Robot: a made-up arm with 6 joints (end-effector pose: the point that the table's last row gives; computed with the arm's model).
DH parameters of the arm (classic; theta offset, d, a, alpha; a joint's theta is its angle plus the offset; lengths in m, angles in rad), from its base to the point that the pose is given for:
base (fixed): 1.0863 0 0.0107 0
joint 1: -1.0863 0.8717 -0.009 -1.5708
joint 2: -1.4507 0 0.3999 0
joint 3: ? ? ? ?
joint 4: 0 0.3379 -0.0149 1.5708
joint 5: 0 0.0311 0.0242 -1.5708
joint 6: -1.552 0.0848 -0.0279 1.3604
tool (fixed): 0.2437 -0.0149 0 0
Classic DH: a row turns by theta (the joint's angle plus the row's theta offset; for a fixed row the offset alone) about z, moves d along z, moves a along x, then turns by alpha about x.
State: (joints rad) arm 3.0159 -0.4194 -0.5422 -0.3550 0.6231 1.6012
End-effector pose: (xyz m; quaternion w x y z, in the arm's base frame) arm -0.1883 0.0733 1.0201 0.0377 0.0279 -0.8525 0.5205
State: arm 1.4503 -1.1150 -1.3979 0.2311 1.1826 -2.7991
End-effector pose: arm -0.0551 -0.0982 1.4014 0.9325 -0.1911 0.2619 0.1593
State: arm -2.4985 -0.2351 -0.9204 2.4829 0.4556 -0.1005
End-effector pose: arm -0.3071 -0.1896 1.1665 0.2180 0.2461 -0.2514 0.9103
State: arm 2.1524 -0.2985 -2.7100 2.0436 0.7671 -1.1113
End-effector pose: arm 0.0906 -0.0861 1.7108 0.3629 0.6369 -0.4602 -0.5009
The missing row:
joint 3: 1.4507 -0.0329 0.0635 -1.5708
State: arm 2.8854 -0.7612 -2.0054 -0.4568 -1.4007 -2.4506
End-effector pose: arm 0.2077 -0.0992 1.5273 0.0604 0.7957 0.2908 0.5278
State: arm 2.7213 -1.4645 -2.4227 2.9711 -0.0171 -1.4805
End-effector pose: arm 0.6826 -0.2040 1.2478 0.7093 0.6308 0.0567 -0.3096
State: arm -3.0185 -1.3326 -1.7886 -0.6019 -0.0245 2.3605
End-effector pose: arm 0.4007 0.0679 1.4321 0.7413 0.6337 0.0261 0.2196
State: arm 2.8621 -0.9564 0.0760 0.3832 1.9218 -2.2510
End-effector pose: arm 0.0331 -0.0626 0.9116 0.2490 -0.9316 -0.2097 -0.1614
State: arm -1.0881 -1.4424 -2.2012 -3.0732 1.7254 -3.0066
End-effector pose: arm -0.4076 0.5806 1.1919 0.8386 -0.4273 0.0265 0.3369
